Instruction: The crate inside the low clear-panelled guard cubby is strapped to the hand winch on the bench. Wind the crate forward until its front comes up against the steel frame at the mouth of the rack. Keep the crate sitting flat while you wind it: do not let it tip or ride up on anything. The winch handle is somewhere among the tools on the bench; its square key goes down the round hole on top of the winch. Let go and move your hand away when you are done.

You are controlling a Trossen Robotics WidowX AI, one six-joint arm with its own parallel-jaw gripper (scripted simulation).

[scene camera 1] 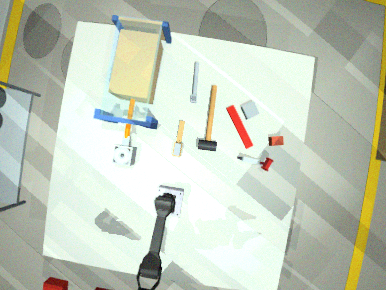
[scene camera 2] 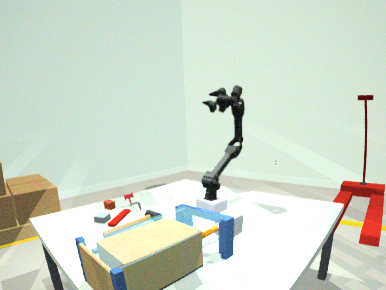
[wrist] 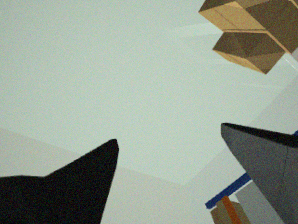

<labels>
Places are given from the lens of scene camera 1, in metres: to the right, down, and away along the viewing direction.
clear-panelled cubby (scene camera 1: 138,49): -0.24, -0.43, 0.91
</labels>
